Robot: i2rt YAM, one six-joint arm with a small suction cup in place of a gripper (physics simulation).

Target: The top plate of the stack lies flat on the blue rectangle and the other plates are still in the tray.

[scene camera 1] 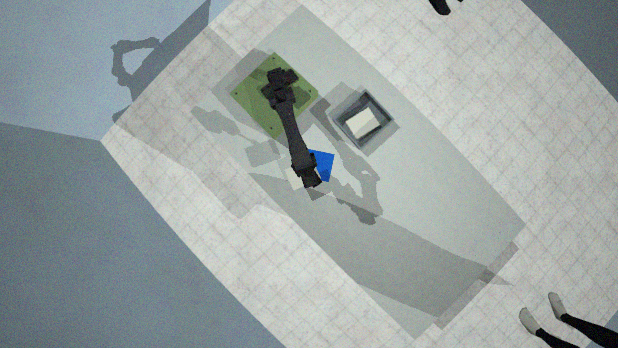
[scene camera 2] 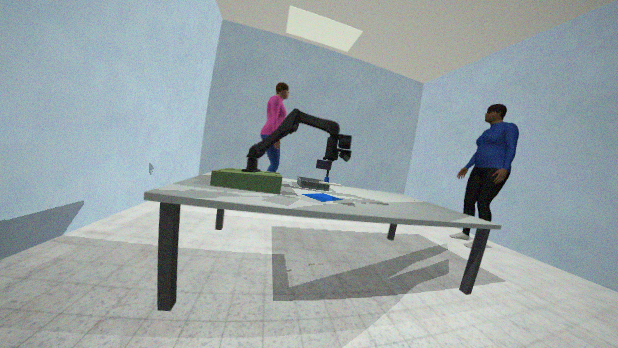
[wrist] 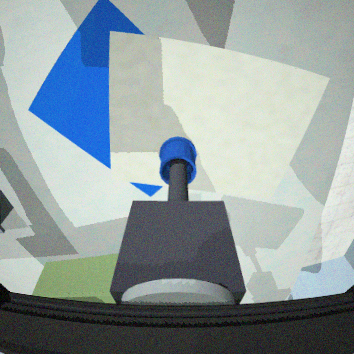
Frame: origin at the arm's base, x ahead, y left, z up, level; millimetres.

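Where they show: hand, its tool point: point(wrist: 177, 147); arm's base, origin of its link: point(scene camera 2: 251, 171).
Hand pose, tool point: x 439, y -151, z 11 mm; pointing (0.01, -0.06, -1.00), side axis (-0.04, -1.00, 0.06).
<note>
Each offset is from my tool point to the top centre of the thing. "spot": to the spot under its first point. Level surfaces: height alone.
My suction gripper point(scene camera 2: 326, 180) point(wrist: 178, 159) has its blue cup on a cream plate {17 mm up, 17 mm ahead, 24 mm right} point(scene camera 1: 293, 178) point(scene camera 2: 340, 184) point(wrist: 235, 105). The plate hangs roughly level above the table, and its shadow lies apart from it. The blue rectangle {spot: 83 mm down, 41 mm ahead, 102 mm left} point(scene camera 1: 325, 164) point(scene camera 2: 322, 197) point(wrist: 75, 105) lies on the table, partly covered by the plate in the wrist view and by the arm in scene view 1. The plate is turned relative to the rectangle. In the grey tray {34 mm down, 33 mm back, 400 mm left} point(scene camera 1: 383, 110) point(scene camera 2: 313, 184) another cream plate {64 mm down, 21 mm back, 393 mm left} point(scene camera 1: 363, 123) shows; any plates under it are hidden. The cup is hidden in scene view 1.
The arm stands on a green block point(scene camera 1: 250, 100) point(scene camera 2: 245, 181) point(wrist: 75, 277) at one end of the grey table {84 mm down} point(scene camera 1: 425, 200) point(scene camera 2: 425, 211). The tray stands near the block and the blue rectangle. Two people point(scene camera 2: 274, 117) point(scene camera 2: 495, 145) stand beyond the table.
</note>
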